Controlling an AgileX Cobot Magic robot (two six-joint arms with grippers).
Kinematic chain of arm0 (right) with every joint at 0, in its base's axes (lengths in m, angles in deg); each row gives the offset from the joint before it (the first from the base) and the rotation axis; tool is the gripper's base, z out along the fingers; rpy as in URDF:
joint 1: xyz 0 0 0.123 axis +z
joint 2: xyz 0 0 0 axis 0.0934 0.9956 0
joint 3: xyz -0.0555 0.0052 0.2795 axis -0.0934 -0.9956 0
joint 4: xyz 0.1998 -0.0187 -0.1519 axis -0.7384 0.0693 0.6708
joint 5: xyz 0 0 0 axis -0.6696 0.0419 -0.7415
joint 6: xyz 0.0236 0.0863 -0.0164 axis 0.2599 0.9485 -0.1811
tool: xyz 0 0 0 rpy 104.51 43.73 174.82
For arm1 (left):
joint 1: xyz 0 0 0.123 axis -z
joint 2: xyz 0 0 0 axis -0.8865 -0.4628 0
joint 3: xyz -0.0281 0.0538 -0.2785 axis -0.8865 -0.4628 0
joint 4: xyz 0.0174 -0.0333 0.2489 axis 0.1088 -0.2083 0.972
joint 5: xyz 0 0 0 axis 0.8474 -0.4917 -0.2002
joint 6: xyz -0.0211 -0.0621 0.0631 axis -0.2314 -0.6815 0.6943
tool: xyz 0 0 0 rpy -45.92 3.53 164.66
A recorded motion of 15 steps. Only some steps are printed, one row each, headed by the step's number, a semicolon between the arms.
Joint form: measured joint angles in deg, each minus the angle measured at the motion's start. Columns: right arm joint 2, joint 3, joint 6, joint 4, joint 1, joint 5; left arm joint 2, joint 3, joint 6, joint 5, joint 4, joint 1.
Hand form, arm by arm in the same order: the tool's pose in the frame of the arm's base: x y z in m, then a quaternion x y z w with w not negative. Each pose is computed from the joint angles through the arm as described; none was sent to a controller.
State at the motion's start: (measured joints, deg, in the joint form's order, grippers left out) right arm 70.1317 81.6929 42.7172 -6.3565 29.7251 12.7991; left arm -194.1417 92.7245 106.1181 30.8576 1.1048 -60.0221
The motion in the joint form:
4: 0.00 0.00 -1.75 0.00 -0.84 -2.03; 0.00 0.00 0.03 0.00 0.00 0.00
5: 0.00 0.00 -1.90 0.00 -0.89 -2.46; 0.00 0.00 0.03 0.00 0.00 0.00
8: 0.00 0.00 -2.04 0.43 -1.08 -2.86; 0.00 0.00 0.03 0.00 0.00 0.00
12: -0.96 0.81 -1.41 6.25 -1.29 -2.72; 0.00 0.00 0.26 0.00 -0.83 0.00
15: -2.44 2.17 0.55 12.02 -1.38 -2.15; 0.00 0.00 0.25 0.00 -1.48 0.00
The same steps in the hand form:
4: 0.4329 0.2780 0.1486 -0.09281 0.75111 0.64757 0.08871; 0.3709 -0.0870 0.2366 0.11917 0.88930 -0.42860 0.10601
5: 0.4326 0.2777 0.1490 -0.09542 0.74955 0.64915 0.08760; 0.3709 -0.0870 0.2366 0.11917 0.88930 -0.42860 0.10601
8: 0.4326 0.2762 0.1488 -0.09943 0.74983 0.64833 0.08681; 0.3709 -0.0870 0.2366 0.11917 0.88930 -0.42860 0.10601
12: 0.4311 0.2737 0.1535 -0.13538 0.76732 0.62044 0.08917; 0.3713 -0.0877 0.2375 0.11741 0.88663 -0.43391 0.10873
15: 0.4307 0.2717 0.1651 -0.16428 0.78363 0.59152 0.09509; 0.3716 -0.0882 0.2383 0.11455 0.88470 -0.43823 0.11014

